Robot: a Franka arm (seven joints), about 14 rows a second.
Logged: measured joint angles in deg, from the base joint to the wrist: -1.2, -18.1, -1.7, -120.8, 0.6, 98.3, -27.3; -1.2, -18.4, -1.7, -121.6, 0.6, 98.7, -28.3; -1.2, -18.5, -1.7, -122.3, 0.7, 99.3, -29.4; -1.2, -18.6, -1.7, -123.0, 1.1, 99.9, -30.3; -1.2, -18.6, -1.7, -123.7, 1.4, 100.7, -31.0; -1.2, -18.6, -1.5, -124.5, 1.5, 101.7, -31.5; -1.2, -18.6, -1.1, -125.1, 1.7, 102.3, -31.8; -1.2, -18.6, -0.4, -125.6, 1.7, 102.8, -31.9; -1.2, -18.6, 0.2, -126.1, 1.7, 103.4, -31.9; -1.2, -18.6, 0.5, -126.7, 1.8, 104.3, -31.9; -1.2, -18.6, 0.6, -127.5, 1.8, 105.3, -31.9; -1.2, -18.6, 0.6, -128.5, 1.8, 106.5, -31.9; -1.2, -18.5, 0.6, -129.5, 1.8, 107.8, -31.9; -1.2, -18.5, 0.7, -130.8, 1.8, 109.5, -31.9
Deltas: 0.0, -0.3, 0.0, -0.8, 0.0, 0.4, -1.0; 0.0, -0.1, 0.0, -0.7, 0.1, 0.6, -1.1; 0.0, -0.1, 0.0, -0.7, 0.4, 0.6, -0.9; 0.0, 0.0, 0.0, -0.7, 0.3, 0.8, -0.7; 0.0, 0.0, 0.2, -0.8, 0.1, 1.0, -0.5; 0.0, 0.0, 0.4, -0.6, 0.2, 0.6, -0.3; 0.0, 0.0, 0.7, -0.5, 0.0, 0.5, -0.1; 0.0, 0.0, 0.6, -0.5, 0.0, 0.6, 0.0; 0.0, 0.0, 0.3, -0.6, 0.1, 0.9, 0.0; 0.0, 0.0, 0.1, -0.8, 0.0, 1.0, 0.0; 0.0, 0.0, 0.0, -1.0, 0.0, 1.2, 0.0; 0.0, 0.1, 0.0, -1.0, 0.0, 1.3, 0.0; 0.0, 0.0, 0.1, -1.3, 0.0, 1.7, 0.0
